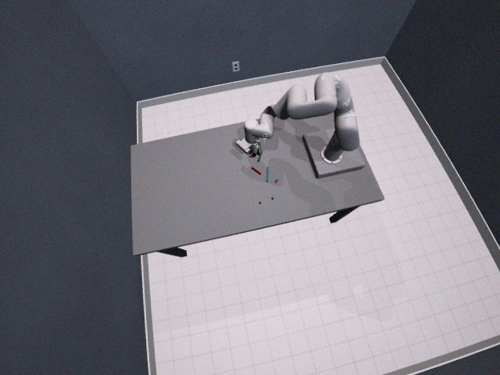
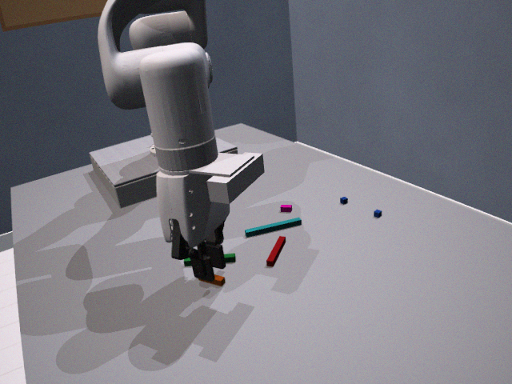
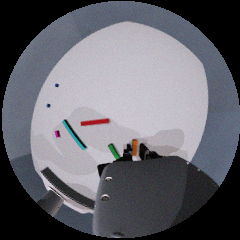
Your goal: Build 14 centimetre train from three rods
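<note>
The orange rod is 3 cm below my hand. Round my hand: green rod: 4 cm behind, 3 cm to the left, 3 cm below; red rod: 3 cm ahead, 11 cm to the left, 3 cm below; turquoise rod: 3 cm behind, 16 cm to the left, 3 cm below.
</note>
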